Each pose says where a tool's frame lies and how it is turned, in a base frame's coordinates. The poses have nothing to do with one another.
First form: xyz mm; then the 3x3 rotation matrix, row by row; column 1 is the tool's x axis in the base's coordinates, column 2 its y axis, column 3 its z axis. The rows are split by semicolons.
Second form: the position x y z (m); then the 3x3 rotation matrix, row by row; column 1 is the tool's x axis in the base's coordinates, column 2 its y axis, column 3 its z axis. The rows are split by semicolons. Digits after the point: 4 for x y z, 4 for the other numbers.
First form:
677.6 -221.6 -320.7; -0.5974 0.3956 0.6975; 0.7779 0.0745 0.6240; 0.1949 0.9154 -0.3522
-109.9 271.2 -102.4; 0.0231 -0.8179 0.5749; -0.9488 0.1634 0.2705; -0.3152 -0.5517 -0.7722
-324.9 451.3 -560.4; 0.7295 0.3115 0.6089; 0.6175 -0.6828 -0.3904; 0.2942 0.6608 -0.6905
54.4 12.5 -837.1; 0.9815 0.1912 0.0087; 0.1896 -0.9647 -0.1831; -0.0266 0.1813 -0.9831
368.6 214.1 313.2; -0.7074 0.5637 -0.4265; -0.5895 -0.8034 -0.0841; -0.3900 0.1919 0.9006
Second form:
0.6776 -0.2216 -0.3207; -0.5974 0.3956 0.6975; 0.7779 0.0745 0.6240; 0.1949 0.9154 -0.3522
-0.1099 0.2712 -0.1024; 0.0231 -0.8179 0.5749; -0.9488 0.1634 0.2705; -0.3152 -0.5517 -0.7722
-0.3249 0.4513 -0.5604; 0.7295 0.3115 0.6089; 0.6175 -0.6828 -0.3904; 0.2942 0.6608 -0.6905
0.0544 0.0125 -0.8371; 0.9815 0.1912 0.0087; 0.1896 -0.9647 -0.1831; -0.0266 0.1813 -0.9831
0.3686 0.2141 0.3132; -0.7074 0.5637 -0.4265; -0.5895 -0.8034 -0.0841; -0.3900 0.1919 0.9006

